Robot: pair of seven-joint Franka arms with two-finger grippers.
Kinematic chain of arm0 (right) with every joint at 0, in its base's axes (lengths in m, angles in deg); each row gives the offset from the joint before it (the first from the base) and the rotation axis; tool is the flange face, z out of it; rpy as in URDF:
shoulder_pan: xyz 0 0 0.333 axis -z
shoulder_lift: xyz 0 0 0 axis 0.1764 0.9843 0
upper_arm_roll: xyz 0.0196 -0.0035 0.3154 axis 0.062 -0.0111 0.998
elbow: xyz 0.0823 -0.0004 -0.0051 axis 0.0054 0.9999 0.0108
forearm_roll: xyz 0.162 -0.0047 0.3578 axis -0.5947 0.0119 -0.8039
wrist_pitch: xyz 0 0 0 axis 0.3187 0.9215 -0.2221
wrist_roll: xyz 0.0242 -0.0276 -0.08 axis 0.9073 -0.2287 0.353
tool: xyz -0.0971 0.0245 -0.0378 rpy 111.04 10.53 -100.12
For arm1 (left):
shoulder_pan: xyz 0 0 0.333 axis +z
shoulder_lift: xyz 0 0 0 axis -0.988 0.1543 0
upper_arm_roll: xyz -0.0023 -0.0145 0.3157 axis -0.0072 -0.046 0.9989
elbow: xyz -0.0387 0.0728 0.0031 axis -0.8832 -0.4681 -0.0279
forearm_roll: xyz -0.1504 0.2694 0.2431 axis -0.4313 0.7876 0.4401
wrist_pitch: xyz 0 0 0 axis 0.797 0.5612 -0.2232
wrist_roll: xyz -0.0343 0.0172 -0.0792 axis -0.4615 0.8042 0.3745
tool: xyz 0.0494 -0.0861 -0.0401 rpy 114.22 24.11 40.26
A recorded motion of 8 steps. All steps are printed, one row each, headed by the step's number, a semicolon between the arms.
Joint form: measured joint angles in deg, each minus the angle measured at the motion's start. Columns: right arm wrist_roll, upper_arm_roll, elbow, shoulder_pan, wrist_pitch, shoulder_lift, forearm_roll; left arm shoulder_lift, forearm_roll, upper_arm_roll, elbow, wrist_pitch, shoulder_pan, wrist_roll.
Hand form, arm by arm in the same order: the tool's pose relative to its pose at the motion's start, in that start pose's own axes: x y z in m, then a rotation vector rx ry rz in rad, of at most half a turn. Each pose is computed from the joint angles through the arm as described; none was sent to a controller.
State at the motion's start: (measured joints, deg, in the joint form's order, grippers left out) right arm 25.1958 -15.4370 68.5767 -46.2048 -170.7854 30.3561 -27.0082; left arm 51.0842 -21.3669 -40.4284 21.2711 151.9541 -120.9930 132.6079
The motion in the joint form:
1: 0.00 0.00 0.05 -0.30 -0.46 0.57 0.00; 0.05 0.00 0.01 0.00 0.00 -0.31 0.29
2: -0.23 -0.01 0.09 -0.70 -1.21 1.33 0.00; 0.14 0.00 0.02 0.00 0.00 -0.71 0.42
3: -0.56 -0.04 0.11 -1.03 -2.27 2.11 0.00; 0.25 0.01 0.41 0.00 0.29 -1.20 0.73
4: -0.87 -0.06 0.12 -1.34 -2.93 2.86 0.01; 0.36 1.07 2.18 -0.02 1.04 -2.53 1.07
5: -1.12 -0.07 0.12 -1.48 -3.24 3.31 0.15; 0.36 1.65 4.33 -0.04 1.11 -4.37 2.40
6: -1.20 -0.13 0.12 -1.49 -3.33 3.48 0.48; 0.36 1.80 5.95 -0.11 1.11 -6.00 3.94
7: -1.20 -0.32 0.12 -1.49 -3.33 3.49 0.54; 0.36 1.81 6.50 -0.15 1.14 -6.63 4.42
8: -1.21 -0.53 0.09 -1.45 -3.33 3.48 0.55; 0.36 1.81 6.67 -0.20 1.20 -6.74 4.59
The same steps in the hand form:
1: -0.0027 -0.0021 0.0062 -0.0027 -0.0013 -0.0053; -0.0034 0.0016 0.0009 0.0007 -0.0016 0.0000
2: -0.0061 -0.0049 0.0140 -0.0044 -0.0007 -0.0082; -0.0079 0.0036 0.0025 0.0019 -0.0039 0.0043
3: -0.0083 -0.0074 0.0214 -0.0029 0.0042 -0.0079; -0.0097 0.0044 0.0037 0.0020 0.0013 0.0039
4: -0.0110 -0.0092 0.0291 -0.0054 0.0043 -0.0079; -0.0080 0.0044 0.0040 0.0100 0.0344 0.0213
5: -0.0124 -0.0099 0.0337 -0.0089 0.0043 -0.0079; -0.0089 0.0051 0.0039 0.0248 0.0619 0.0201
6: -0.0122 -0.0093 0.0355 -0.0133 0.0064 -0.0103; -0.0120 0.0076 0.0035 0.0328 0.0801 0.0098
7: -0.0108 -0.0078 0.0355 -0.0154 0.0083 -0.0085; -0.0138 0.0090 0.0032 0.0343 0.0862 0.0077
8: -0.0088 -0.0060 0.0350 -0.0165 0.0105 -0.0049; -0.0133 0.0093 0.0027 0.0335 0.0891 0.0054

